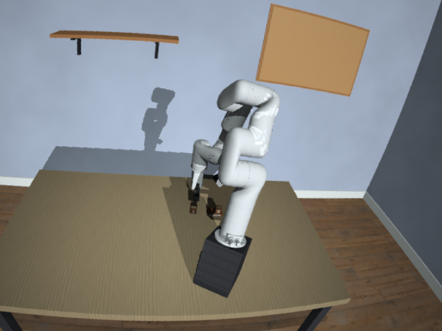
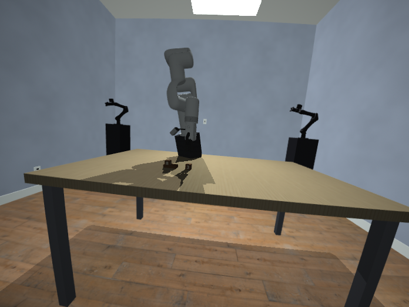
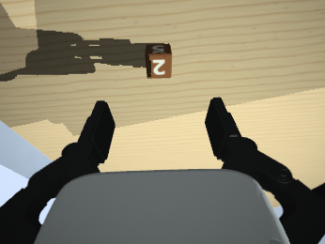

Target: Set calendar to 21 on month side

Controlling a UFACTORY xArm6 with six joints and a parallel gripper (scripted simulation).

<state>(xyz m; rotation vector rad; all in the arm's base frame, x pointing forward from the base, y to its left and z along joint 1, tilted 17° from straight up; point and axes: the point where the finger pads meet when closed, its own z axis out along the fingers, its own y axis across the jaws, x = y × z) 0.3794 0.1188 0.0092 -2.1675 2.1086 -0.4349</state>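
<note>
Right now the brown wooden tray is 110 mm to the right of my hand and 110 mm below it.
</note>
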